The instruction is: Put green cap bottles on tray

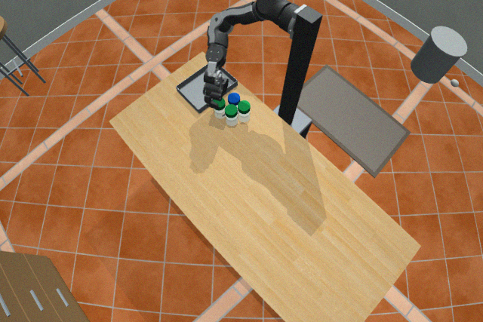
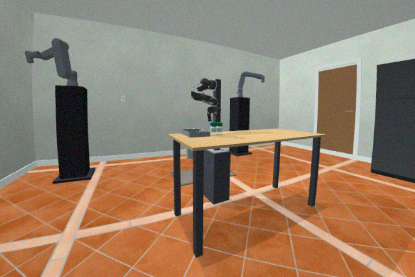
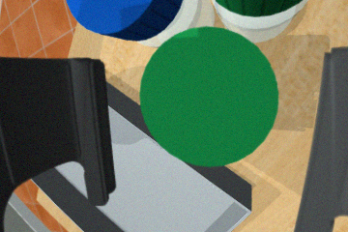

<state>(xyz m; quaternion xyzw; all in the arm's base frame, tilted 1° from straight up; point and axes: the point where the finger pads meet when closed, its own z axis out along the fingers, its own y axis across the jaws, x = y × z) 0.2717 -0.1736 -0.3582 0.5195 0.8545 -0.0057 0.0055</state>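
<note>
Now: the blue-capped bottle 7 cm behind my hand, 4 cm to the left of it and 8 cm below it. From my hand the other things lie so: tray (6 cm behind, 14 cm to the right, 11 cm below).
</note>
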